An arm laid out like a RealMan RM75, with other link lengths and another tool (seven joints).
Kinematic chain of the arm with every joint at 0, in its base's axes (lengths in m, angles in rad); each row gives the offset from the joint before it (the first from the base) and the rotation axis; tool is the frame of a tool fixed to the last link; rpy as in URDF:
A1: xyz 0 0 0.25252 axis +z
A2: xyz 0 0 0 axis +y
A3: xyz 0 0 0.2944 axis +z
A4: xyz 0 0 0 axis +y
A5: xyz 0 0 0.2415 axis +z
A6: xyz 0 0 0 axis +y
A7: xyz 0 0 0.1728 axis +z
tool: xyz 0.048 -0.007 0.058 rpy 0 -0.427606 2.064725
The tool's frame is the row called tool.
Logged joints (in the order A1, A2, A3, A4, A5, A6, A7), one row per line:
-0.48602, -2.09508, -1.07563, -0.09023, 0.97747, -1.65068, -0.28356
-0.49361, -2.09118, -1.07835, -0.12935, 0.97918, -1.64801, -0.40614
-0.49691, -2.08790, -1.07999, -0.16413, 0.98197, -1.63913, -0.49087
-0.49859, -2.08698, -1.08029, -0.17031, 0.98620, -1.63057, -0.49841
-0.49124, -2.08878, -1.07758, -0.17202, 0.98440, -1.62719, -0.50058
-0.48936, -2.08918, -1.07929, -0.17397, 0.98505, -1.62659, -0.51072
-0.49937, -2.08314, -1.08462, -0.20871, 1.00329, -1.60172, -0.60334
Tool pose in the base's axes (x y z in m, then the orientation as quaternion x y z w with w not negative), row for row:
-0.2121, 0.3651, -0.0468, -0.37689, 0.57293, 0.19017, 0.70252
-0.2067, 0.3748, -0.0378, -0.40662, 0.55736, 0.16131, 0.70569
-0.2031, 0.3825, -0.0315, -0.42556, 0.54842, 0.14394, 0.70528
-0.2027, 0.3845, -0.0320, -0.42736, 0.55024, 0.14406, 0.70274
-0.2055, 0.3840, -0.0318, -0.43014, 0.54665, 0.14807, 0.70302
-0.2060, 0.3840, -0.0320, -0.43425, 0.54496, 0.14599, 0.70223
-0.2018, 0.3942, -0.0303, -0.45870, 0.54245, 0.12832, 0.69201
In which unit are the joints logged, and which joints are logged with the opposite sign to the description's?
The joints are logged in radians. Opposite sign: A3, A4, A6.
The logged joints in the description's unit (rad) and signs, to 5 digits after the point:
-0.48602, -2.09508, 1.07563, 0.09023, 0.97747, 1.65068, -0.28356
-0.49361, -2.09118, 1.07835, 0.12935, 0.97918, 1.64801, -0.40614
-0.49691, -2.08790, 1.07999, 0.16413, 0.98197, 1.63913, -0.49087
-0.49859, -2.08698, 1.08029, 0.17031, 0.98620, 1.63057, -0.49841
-0.49124, -2.08878, 1.07758, 0.17202, 0.98440, 1.62719, -0.50058
-0.48936, -2.08918, 1.07929, 0.17397, 0.98505, 1.62659, -0.51072
-0.49937, -2.08314, 1.08462, 0.20871, 1.00329, 1.60172, -0.60334

